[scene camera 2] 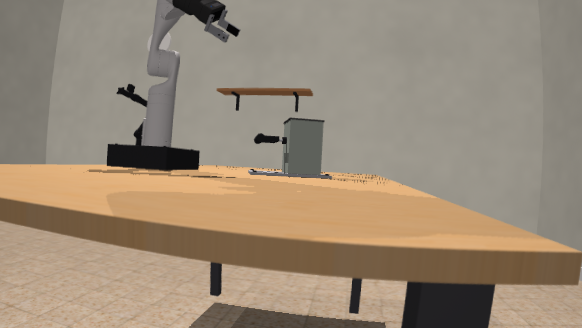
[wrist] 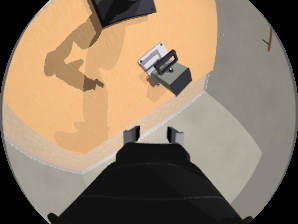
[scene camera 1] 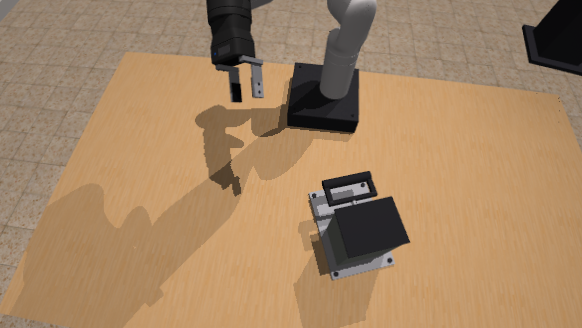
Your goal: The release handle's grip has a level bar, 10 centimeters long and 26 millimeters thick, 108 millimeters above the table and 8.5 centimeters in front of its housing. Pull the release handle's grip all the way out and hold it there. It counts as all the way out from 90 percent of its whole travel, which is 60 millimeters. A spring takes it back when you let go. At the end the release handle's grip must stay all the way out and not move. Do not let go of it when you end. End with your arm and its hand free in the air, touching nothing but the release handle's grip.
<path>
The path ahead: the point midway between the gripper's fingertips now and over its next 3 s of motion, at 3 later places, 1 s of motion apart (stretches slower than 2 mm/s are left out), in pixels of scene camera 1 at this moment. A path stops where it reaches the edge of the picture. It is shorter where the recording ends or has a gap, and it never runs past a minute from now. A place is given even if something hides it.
My gripper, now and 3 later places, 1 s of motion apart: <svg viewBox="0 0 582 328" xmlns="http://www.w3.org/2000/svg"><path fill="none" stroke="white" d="M247 100L303 121L320 128L323 131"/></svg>
</path>
